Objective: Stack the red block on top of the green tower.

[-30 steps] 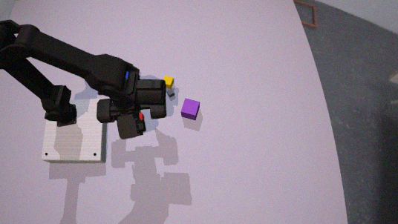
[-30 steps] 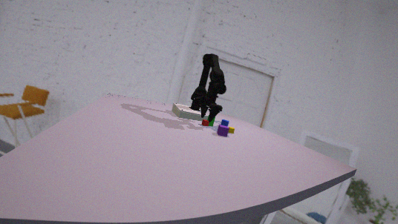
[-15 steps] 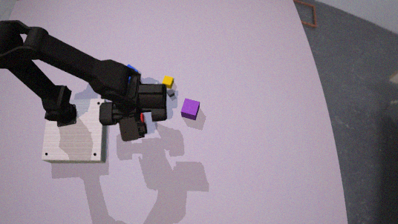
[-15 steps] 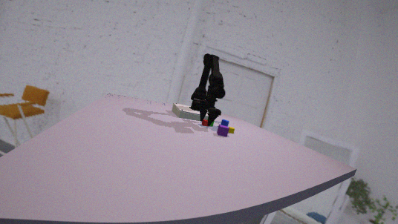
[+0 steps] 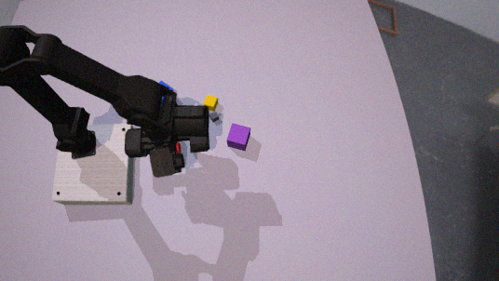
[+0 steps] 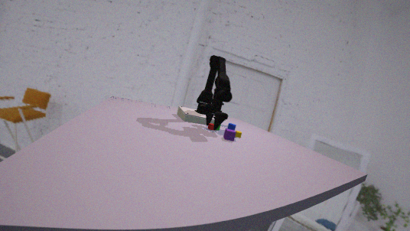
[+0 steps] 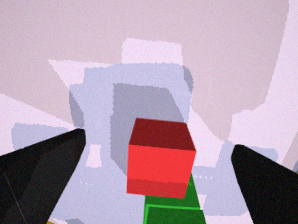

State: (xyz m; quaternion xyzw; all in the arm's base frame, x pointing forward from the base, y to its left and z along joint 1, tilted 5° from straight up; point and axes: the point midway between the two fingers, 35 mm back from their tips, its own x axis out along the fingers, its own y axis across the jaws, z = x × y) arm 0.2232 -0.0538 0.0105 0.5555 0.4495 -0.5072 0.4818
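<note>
My gripper tip is 16 cm to the right of the blue block, 1 cm below it and 1 cm past it. Round my gripper tip: red block 1 cm above; then small grey block 11 cm ahead, 7 cm to the left; then yellow block 11 cm to the left, 11 cm ahead.
</note>
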